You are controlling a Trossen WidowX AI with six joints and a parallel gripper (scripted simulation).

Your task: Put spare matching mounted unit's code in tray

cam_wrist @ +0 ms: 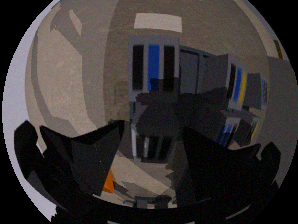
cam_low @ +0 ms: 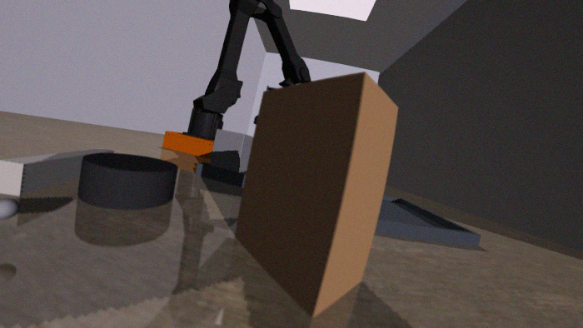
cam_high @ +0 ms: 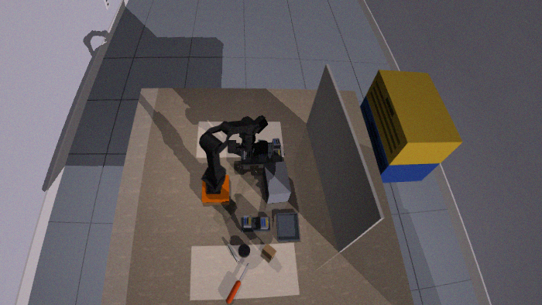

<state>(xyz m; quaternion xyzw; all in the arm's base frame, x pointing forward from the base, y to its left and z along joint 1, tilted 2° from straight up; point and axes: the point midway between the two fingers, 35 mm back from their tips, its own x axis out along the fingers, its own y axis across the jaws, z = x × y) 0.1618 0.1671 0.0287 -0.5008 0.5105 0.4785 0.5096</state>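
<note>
The grey spare is 1 cm above my gripper tip. The rest, counted from my gripper tip: tray 36 cm to the right, 16 cm ahead, 3 cm below; then grey mounted unit 15 cm to the right, 12 cm ahead, 2 cm above; then white panel 36 cm ahead, 19 cm above, 14 cm to the right.
</note>
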